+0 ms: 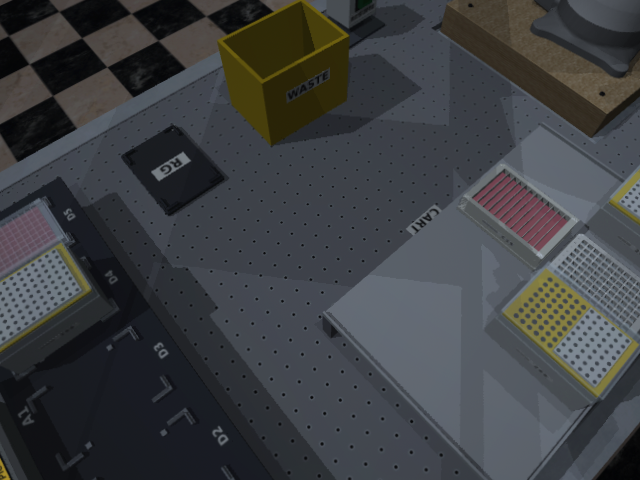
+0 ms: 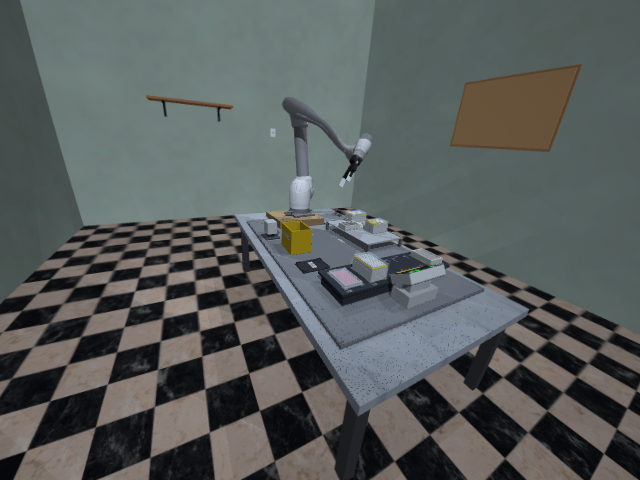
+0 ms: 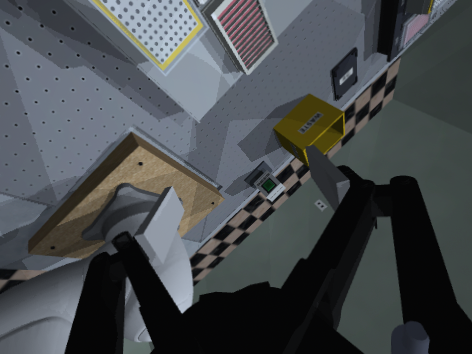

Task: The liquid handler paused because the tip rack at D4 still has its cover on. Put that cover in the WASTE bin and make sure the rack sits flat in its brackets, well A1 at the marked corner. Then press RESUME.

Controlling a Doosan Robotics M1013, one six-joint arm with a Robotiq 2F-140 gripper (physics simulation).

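Frame: origin at the arm's base, x ahead, y left, z up, level; centimetres.
Seen in the pictures: gripper, fingertip midpoint: (image 2: 343,183) (image 3: 240,181); arm's base, link origin: (image 1: 593,32) (image 2: 299,214) (image 3: 135,215).
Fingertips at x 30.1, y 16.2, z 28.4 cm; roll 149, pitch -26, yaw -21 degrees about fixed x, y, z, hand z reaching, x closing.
Observation:
Offsets run from my fingertips to a thing's top centre. "spot": to the spot under its first point.
The tip rack at D4 @[dx +66.2, dy -41.5, dz -19.0 cm] (image 1: 43,302) (image 2: 370,267) stands on the dark deck (image 1: 124,413) (image 2: 356,294), its white top dotted and edged in yellow. I cannot clearly make out its clear cover, or whether the rack sits fully flat. The yellow WASTE bin @[dx +17.2, dy -48.2, dz -18.6 cm] (image 1: 248,90) (image 2: 296,240) (image 3: 294,121) stands open-topped; its inside floor is hidden. A tilted panel @[spot: dx +85.5, dy -37.1, dz -17.2 cm] (image 2: 418,272) with green and yellow marks stands beside the deck; RESUME is not readable. My gripper (image 2: 345,180) (image 3: 240,181) is open and empty, high above the table, away from the D4 rack.
A black RG plate @[dx +39.9, dy -52.4, dz -30.7 cm] (image 1: 199,178) (image 2: 305,267) (image 3: 352,68) lies between bin and deck. A pink plate @[dx +64.4, dy -53.8, dz -24.6 cm] (image 1: 25,229) (image 2: 345,277) is at D5. The raised cart @[dx +22.9, dy -0.3, dz -25.5 cm] (image 1: 403,310) (image 2: 364,238) holds racks and a red-slotted tray @[dx +16.8, dy -6.4, dz -22.9 cm] (image 1: 516,211) (image 3: 245,35). A small device @[dx -5.2, dy -53.3, dz -21.6 cm] (image 2: 269,226) (image 3: 268,185) stands near the bin.

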